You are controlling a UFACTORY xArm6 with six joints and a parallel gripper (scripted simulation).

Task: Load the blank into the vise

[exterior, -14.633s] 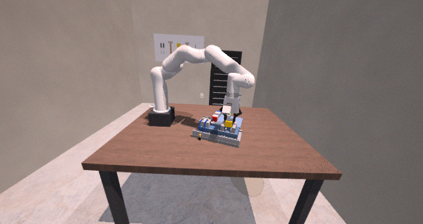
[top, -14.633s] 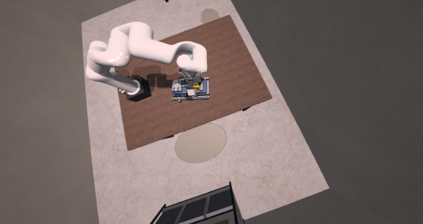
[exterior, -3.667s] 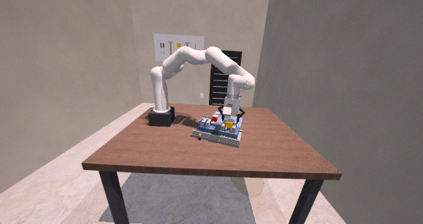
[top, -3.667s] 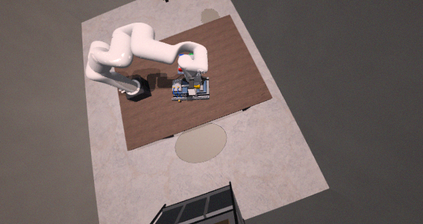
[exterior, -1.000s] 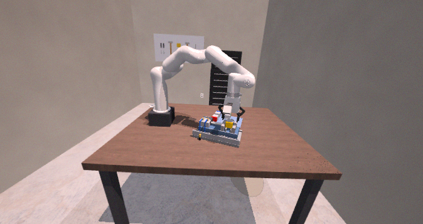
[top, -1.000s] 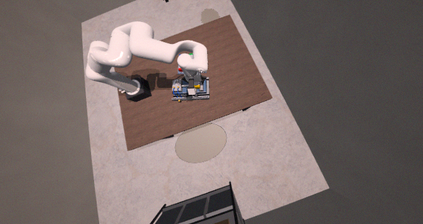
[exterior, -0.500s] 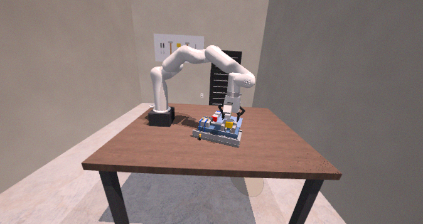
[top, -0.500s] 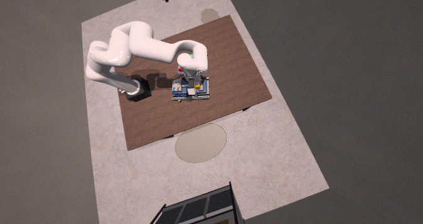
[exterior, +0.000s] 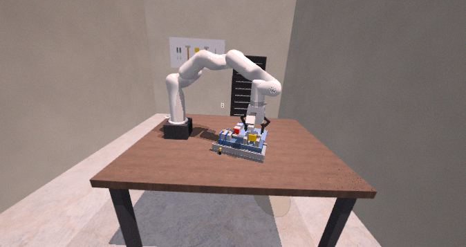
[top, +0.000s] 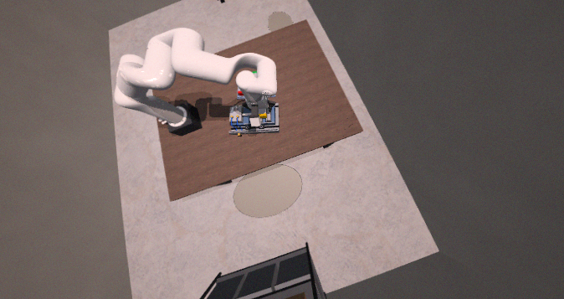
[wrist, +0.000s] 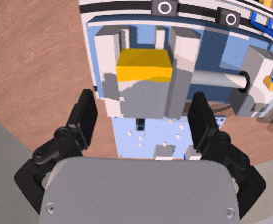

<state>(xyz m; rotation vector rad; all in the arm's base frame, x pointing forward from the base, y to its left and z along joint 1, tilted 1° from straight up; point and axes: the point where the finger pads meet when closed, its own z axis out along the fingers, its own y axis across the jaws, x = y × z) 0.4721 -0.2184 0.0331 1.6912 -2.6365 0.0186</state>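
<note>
My gripper is now 4 cm above the yellow-ended blank. The rest, counted from my hand: dark rod: 2 cm ahead, 4 cm to the left, 4 cm below; vise: 6 cm behind, 3 cm to the left, 9 cm below; red-ended blank: 6 cm behind, 24 cm to the left, 11 cm below.
</note>
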